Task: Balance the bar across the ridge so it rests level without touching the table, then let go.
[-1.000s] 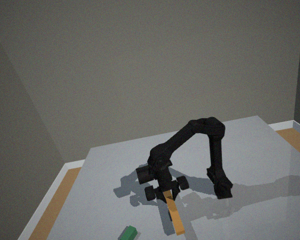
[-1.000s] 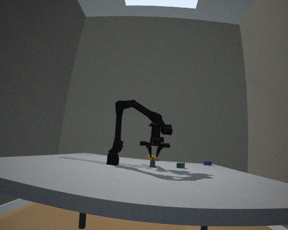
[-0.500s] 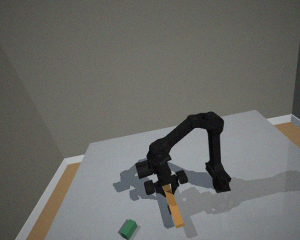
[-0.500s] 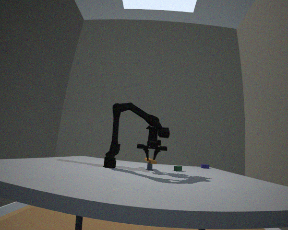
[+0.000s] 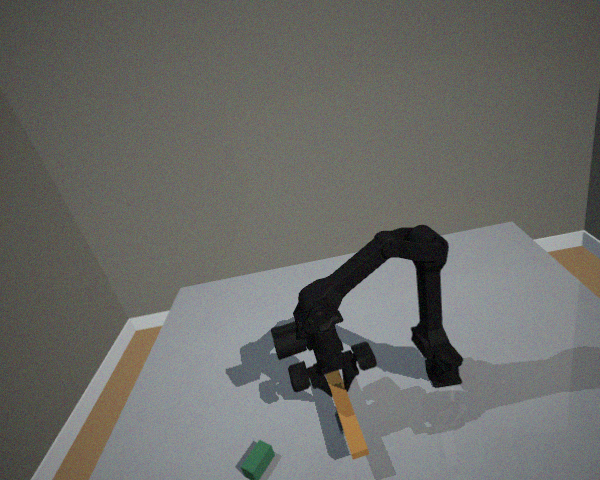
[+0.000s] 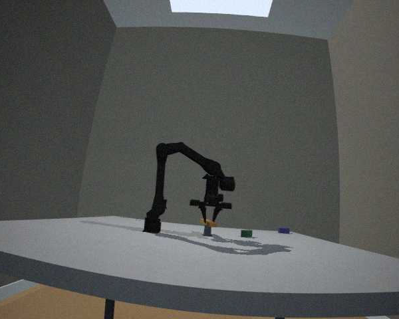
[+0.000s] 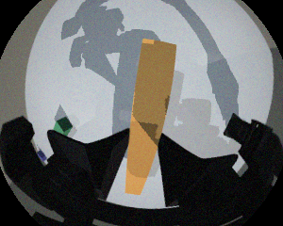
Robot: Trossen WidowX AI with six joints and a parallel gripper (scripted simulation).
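My gripper tip is 30 mm to the right of the orange bar. From my gripper tip the other things lie so: green block (190 mm ahead, 100 mm to the left, 40 mm below); purple block (490 mm ahead, 450 mm to the left, 40 mm below).
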